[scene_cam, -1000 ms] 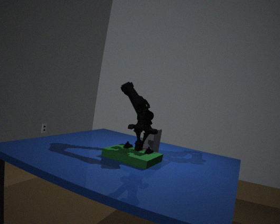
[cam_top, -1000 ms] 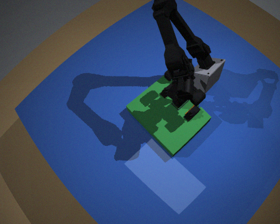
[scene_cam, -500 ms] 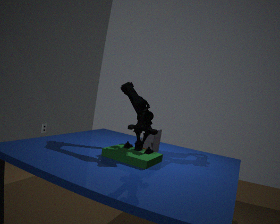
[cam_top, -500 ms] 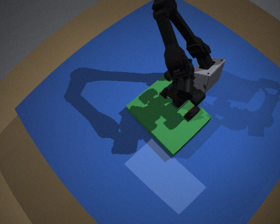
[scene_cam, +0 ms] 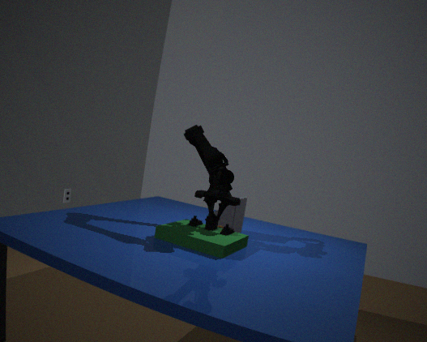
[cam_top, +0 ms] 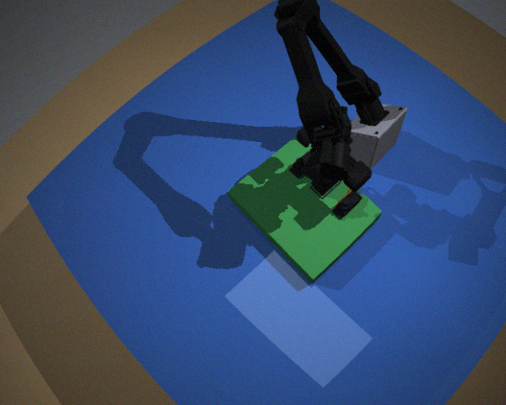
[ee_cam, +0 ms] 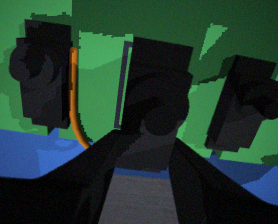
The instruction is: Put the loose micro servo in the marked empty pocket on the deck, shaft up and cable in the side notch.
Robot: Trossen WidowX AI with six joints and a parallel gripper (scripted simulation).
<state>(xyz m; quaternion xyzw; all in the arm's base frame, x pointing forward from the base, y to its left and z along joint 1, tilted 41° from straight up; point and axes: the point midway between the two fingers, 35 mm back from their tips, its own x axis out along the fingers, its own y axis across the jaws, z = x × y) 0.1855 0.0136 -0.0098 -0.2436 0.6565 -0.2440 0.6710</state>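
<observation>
The green deck lies 120 mm ahead of my gripper tip and 70 mm below it.
</observation>
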